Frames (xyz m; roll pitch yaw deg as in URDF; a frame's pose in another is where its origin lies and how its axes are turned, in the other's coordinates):
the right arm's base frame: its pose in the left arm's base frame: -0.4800 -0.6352 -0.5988 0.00 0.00 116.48
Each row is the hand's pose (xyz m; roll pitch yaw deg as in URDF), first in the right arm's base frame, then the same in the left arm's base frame.
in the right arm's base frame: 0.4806 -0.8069 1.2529 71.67 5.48 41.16
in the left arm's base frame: 0.0280 0.1548 0.6541 71.67 5.48 157.64
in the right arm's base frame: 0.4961 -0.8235 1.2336 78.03 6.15 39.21
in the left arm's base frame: 0.0359 0.1760 0.6348 78.03 6.15 155.69
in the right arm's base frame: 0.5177 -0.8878 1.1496 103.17 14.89 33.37
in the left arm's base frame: 0.0838 0.2240 0.5508 103.17 14.89 149.85
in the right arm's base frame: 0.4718 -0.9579 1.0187 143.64 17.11 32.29
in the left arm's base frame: 0.1670 0.2142 0.4199 143.64 17.11 148.77
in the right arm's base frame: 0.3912 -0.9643 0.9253 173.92 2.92 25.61
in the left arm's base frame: 0.2087 0.1449 0.3265 173.92 2.92 142.09
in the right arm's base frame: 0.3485 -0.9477 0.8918 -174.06 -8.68 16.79
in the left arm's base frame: 0.2129 0.0993 0.2930 -174.06 -8.68 133.27
